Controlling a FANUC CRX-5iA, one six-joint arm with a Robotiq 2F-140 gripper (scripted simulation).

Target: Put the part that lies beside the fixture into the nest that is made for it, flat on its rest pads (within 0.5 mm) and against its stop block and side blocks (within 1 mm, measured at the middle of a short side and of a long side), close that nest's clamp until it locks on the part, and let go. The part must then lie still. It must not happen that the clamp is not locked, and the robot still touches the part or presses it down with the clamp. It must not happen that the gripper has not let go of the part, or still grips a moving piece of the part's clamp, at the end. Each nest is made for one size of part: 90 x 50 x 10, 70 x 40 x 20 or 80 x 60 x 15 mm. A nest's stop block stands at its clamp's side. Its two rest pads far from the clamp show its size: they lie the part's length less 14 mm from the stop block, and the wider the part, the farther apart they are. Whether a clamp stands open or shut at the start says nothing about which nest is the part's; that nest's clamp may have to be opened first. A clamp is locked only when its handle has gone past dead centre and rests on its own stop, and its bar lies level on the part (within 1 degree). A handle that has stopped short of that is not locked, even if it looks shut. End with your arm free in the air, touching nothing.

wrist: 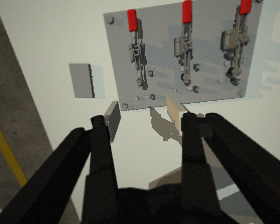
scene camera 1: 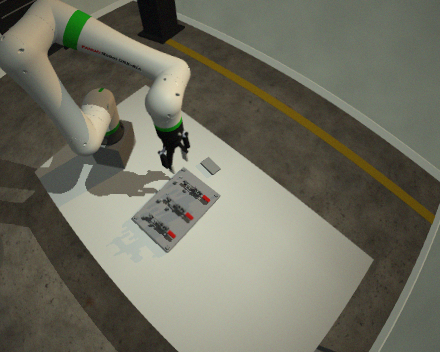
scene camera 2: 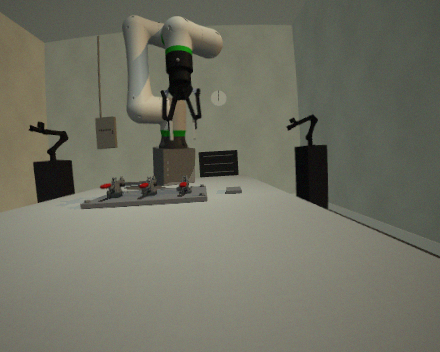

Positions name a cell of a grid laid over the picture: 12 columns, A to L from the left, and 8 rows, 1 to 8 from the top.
Scene:
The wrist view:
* gripper: G4
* grey fixture plate: G2
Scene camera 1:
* grey fixture plate: E6
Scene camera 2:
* gripper: F4
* grey fixture plate: E5

